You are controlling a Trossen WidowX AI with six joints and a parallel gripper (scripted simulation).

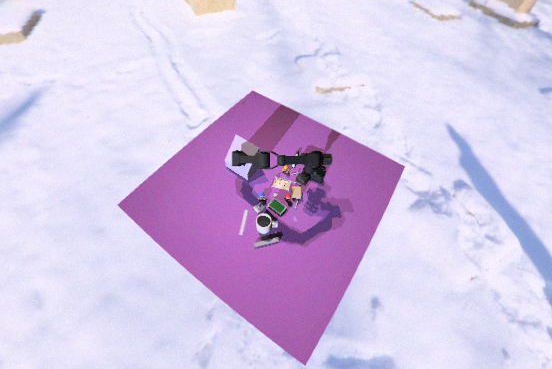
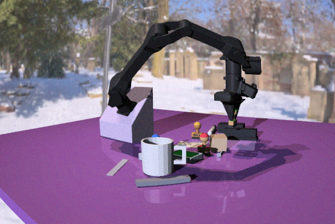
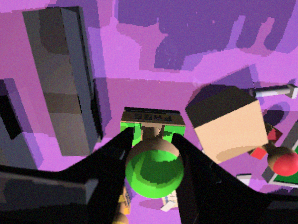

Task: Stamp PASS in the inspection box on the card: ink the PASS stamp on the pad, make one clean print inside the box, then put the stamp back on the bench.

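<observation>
Now: the green ink pad 40 mm behind my gripper tip, 220 mm to the right of it and 80 mm below it. Also, from my gripper tip: red-knobbed stamp 20 mm behind, 140 mm to the right, 70 mm below; then green-knob stamp right at my gripper tip; then tan block 10 mm behind, 80 mm to the right, 60 mm below.
</observation>
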